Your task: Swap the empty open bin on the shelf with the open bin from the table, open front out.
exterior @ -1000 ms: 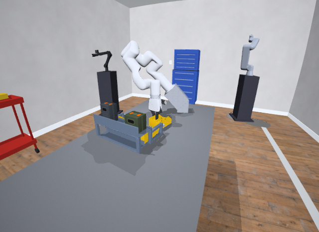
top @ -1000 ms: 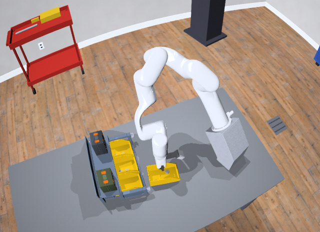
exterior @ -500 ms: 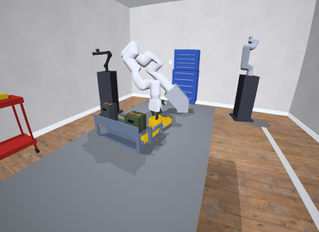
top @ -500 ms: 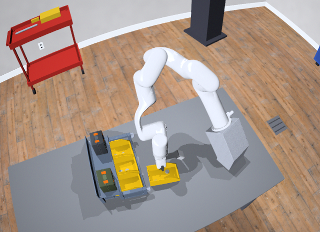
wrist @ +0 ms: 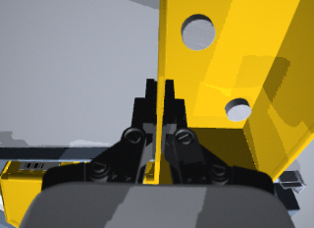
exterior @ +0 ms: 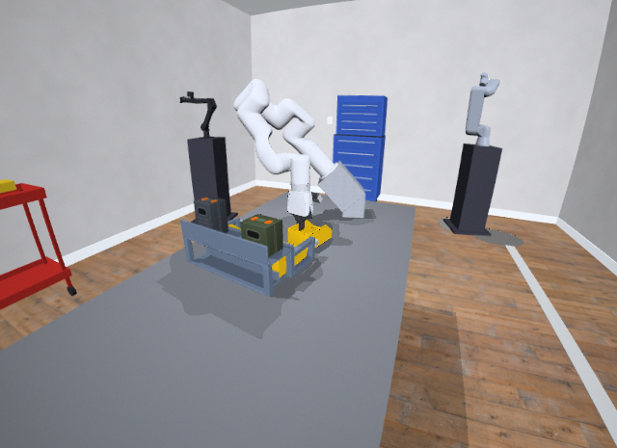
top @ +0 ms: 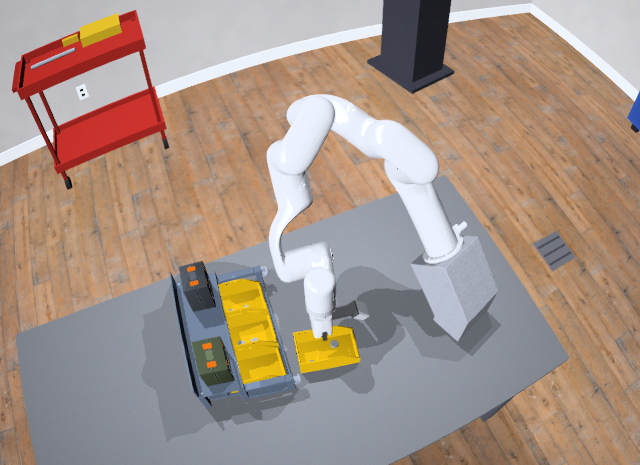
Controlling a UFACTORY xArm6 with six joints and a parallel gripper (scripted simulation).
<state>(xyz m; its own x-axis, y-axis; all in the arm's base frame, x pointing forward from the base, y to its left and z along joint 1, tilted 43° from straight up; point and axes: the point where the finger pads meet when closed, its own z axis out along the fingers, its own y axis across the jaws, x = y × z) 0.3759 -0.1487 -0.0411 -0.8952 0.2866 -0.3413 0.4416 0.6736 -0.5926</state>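
The shelf lip is 9 cm to the right of my hand, 9 cm ahead of it and 5 cm below it. Round my hand: olive box 31 cm ahead, 9 cm above, 6 cm to the right; then dark grey box 27 cm to the right, 22 cm ahead, 10 cm above.
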